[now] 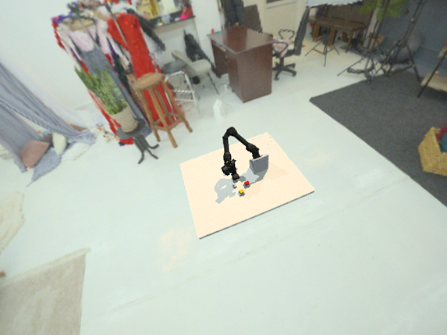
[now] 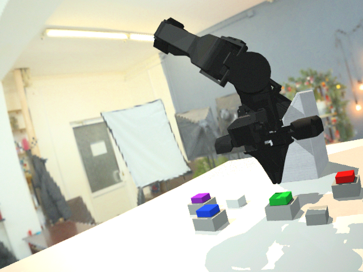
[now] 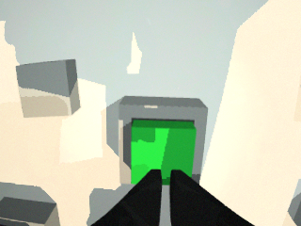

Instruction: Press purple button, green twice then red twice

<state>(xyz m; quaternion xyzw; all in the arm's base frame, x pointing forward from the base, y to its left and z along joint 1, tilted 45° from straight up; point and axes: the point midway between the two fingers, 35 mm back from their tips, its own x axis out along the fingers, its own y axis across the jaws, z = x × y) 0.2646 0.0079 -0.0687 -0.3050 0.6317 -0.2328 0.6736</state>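
Now: the green button 30 mm below my gripper tip. Round my gripper tip: blue button 50 mm ahead, 130 mm to the right, 30 mm below; then red button 100 mm behind, 100 mm to the left, 30 mm below; then yellow button 20 mm behind, 160 mm to the left, 30 mm below.
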